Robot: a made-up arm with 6 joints. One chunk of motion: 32 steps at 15 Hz.
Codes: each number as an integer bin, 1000 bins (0 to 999) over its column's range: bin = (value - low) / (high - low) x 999, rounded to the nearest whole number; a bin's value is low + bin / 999 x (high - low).
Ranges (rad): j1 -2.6..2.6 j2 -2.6..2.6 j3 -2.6..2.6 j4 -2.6..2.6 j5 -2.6..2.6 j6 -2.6..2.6
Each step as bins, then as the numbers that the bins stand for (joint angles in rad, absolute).
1 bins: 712 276 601 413 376 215
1 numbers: 1.1061 -1.1634 0.5283 -0.4503 -0.6428 -1.4809
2 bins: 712 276 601 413 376 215
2 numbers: 1.1061 -1.1634 0.5283 -0.4503 -0.6428 -1.4809
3 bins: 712 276 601 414 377 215
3 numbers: 1.1061 -1.1634 0.5283 -0.4450 -0.6376 -1.4809
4 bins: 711 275 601 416 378 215
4 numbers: 1.1009 -1.1686 0.5283 -0.4346 -0.6324 -1.4809
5 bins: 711 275 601 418 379 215
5 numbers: 1.1009 -1.1686 0.5283 -0.4242 -0.6272 -1.4809
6 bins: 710 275 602 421 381 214
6 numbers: 1.0957 -1.1686 0.5335 -0.4086 -0.6168 -1.4861
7 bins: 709 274 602 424 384 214
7 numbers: 1.0905 -1.1738 0.5335 -0.3930 -0.6012 -1.4861
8 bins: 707 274 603 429 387 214
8 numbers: 1.0801 -1.1738 0.5387 -0.3670 -0.5856 -1.4861
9 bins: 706 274 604 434 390 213
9 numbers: 1.0749 -1.1738 0.5439 -0.3409 -0.5700 -1.4913
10 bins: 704 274 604 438 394 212
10 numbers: 1.0645 -1.1738 0.5439 -0.3201 -0.5491 -1.4965
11 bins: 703 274 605 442 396 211
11 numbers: 1.0593 -1.1738 0.5491 -0.2993 -0.5387 -1.5017
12 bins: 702 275 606 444 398 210
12 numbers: 1.0541 -1.1686 0.5544 -0.2889 -0.5283 -1.5069
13 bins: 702 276 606 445 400 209
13 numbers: 1.0541 -1.1634 0.5544 -0.2837 -0.5179 -1.5121
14 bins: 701 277 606 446 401 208
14 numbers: 1.0488 -1.1582 0.5544 -0.2785 -0.5127 -1.5173
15 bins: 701 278 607 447 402 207
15 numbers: 1.0488 -1.1530 0.5596 -0.2733 -0.5075 -1.5225
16 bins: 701 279 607 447 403 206
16 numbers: 1.0488 -1.1477 0.5596 -0.2733 -0.5023 -1.5277
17 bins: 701 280 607 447 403 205
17 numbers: 1.0488 -1.1425 0.5596 -0.2733 -0.5023 -1.5329
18 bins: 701 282 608 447 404 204
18 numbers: 1.0488 -1.1321 0.5648 -0.2733 -0.4971 -1.5381
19 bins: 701 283 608 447 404 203
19 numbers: 1.0488 -1.1269 0.5648 -0.2733 -0.4971 -1.5433
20 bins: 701 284 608 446 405 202
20 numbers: 1.0488 -1.1217 0.5648 -0.2785 -0.4919 -1.5485
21 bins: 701 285 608 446 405 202
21 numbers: 1.0488 -1.1165 0.5648 -0.2785 -0.4919 -1.5485
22 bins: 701 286 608 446 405 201
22 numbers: 1.0488 -1.1113 0.5648 -0.2785 -0.4919 -1.5538
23 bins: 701 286 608 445 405 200
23 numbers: 1.0488 -1.1113 0.5648 -0.2837 -0.4919 -1.5590
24 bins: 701 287 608 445 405 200
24 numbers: 1.0488 -1.1061 0.5648 -0.2837 -0.4919 -1.5590
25 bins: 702 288 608 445 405 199
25 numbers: 1.0541 -1.1009 0.5648 -0.2837 -0.4919 -1.5642
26 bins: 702 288 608 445 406 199
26 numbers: 1.0541 -1.1009 0.5648 -0.2837 -0.4867 -1.5642
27 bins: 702 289 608 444 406 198
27 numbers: 1.0541 -1.0957 0.5648 -0.2889 -0.4867 -1.5694
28 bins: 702 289 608 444 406 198
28 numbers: 1.0541 -1.0957 0.5648 -0.2889 -0.4867 -1.5694
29 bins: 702 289 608 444 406 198
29 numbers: 1.0541 -1.0957 0.5648 -0.2889 -0.4867 -1.5694
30 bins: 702 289 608 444 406 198
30 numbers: 1.0541 -1.0957 0.5648 -0.2889 -0.4867 -1.5694
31 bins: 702 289 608 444 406 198
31 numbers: 1.0541 -1.0957 0.5648 -0.2889 -0.4867 -1.5694
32 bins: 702 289 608 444 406 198
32 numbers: 1.0541 -1.0957 0.5648 -0.2889 -0.4867 -1.5694
